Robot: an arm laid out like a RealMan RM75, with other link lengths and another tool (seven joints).
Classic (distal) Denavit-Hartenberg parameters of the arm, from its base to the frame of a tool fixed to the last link. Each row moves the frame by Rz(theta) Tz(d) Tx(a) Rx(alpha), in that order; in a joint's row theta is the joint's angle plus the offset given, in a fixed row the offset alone. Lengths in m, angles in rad.
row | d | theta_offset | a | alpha
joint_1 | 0.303 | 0 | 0 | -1.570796
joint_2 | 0 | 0 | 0 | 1.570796
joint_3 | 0.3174 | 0 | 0 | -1.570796
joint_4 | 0 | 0 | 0 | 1.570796
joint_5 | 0.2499 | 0 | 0 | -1.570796
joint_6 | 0 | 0 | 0 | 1.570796
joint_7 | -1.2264 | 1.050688 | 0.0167 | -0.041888
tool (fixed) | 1.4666 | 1.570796 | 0 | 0
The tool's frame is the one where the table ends.
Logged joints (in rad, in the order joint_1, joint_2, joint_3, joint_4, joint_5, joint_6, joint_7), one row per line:
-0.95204 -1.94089 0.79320 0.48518 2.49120 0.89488 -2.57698
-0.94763 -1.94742 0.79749 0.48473 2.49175 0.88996 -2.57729
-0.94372 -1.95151 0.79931 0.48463 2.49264 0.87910 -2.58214
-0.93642 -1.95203 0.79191 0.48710 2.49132 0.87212 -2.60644
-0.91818 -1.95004 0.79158 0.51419 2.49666 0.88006 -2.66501
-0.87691 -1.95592 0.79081 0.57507 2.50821 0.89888 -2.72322
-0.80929 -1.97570 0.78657 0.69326 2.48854 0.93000 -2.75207
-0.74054 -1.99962 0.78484 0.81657 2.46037 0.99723 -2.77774
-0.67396 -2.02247 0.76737 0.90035 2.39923 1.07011 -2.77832
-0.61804 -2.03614 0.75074 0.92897 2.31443 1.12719 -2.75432
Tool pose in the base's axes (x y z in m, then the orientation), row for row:
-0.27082 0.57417 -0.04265 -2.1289 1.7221 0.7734
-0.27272 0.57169 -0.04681 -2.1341 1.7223 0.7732
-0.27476 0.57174 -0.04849 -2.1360 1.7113 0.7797
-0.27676 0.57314 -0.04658 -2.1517 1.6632 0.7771
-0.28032 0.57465 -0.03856 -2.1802 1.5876 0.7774
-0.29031 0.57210 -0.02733 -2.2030 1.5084 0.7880
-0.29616 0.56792 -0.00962 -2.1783 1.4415 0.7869
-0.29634 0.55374 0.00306 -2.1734 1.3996 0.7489
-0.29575 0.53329 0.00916 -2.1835 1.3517 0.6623
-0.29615 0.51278 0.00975 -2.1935 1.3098 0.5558
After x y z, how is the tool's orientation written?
As a rotation vector, in radians.
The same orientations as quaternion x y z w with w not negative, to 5 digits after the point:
-0.74001 0.59861 0.26884 0.14758
-0.74101 0.59802 0.26847 0.14562
-0.74237 0.59477 0.27099 0.14732
-0.75144 0.58084 0.27139 0.15595
-0.76590 0.55772 0.27310 0.16662
-0.77874 0.53320 0.27855 0.17795
-0.78148 0.51715 0.28231 0.20531
-0.78717 0.50691 0.27124 0.22322
-0.79878 0.49449 0.24229 0.24233
-0.80999 0.48367 0.20524 0.26048

